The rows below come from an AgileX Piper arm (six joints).
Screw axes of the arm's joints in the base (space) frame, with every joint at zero. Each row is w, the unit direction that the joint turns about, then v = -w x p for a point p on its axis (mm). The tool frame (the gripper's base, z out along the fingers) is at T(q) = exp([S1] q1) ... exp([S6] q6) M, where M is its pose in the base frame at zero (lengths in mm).
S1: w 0 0 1 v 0 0 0
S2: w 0 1 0 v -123 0 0
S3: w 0 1 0 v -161.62 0 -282.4
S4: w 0.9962 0 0.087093 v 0 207.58 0
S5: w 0 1 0 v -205.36 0 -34.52
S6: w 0.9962 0 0.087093 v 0 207.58 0
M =
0.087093 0 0.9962 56.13
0 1 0 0
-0.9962 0 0.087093 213.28
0 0 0 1
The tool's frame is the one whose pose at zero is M.
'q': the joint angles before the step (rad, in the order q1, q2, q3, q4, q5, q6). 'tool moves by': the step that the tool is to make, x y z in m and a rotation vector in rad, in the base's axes. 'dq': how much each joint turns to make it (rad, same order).
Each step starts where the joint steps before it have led.
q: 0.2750, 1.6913, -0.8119, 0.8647, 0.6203, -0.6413
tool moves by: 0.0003, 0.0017, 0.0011, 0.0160, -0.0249, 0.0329
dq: -0.0001, -0.0001, 0.0003, 0.0393, 0.0046, -0.0698
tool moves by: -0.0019, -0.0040, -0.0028, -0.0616, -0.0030, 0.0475
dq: 0.0001, 0.0002, -0.0002, -0.0990, 0.0019, 0.0285
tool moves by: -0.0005, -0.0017, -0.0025, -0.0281, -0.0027, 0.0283
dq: 0.0000, 0.0049, 0.0002, -0.0396, 0.0000, 0.0000
